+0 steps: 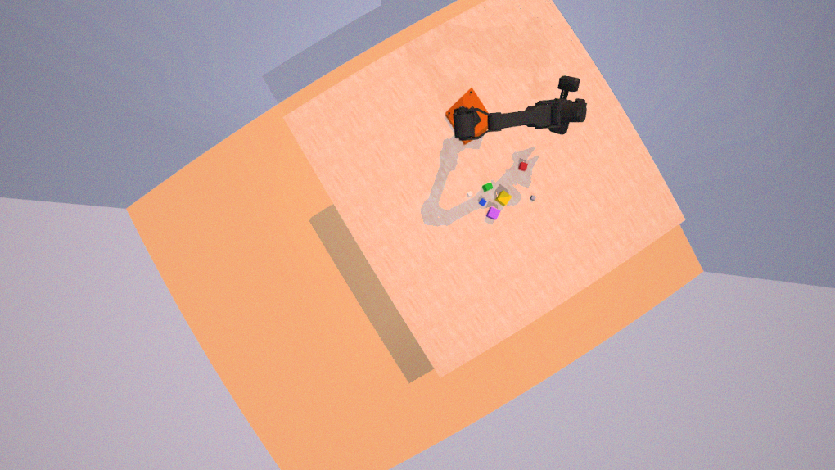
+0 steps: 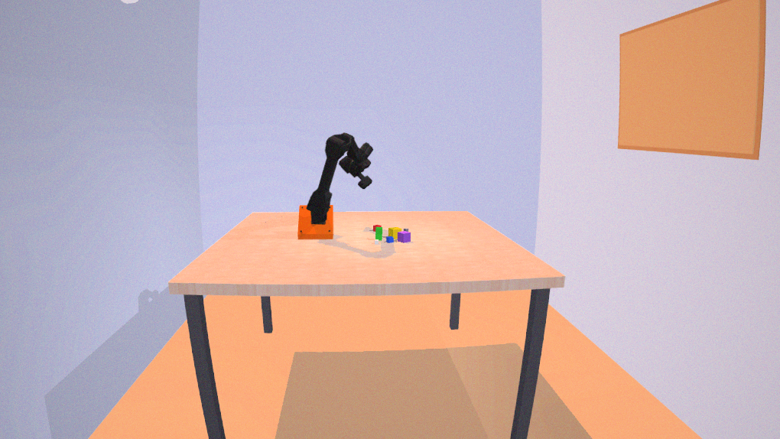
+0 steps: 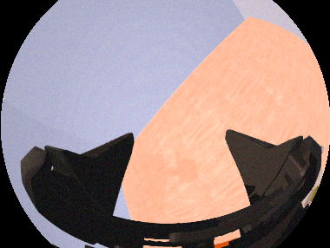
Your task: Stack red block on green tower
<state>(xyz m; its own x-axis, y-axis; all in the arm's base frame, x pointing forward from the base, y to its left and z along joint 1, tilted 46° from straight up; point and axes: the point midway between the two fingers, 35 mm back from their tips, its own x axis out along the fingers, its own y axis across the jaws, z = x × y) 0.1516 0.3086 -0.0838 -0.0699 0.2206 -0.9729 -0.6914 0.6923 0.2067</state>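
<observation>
Now: gripper tip 11 cm short of the red block, 19 cm to the left of it and 21 cm above it. From my gripper tip the other things lie so: yellow block (18 cm ahead, 34 cm to the right, 20 cm below); small blue block (16 cm ahead, 42 cm to the right, 21 cm below); small grey block (24 cm ahead, 22 cm to the right, 22 cm below).
</observation>
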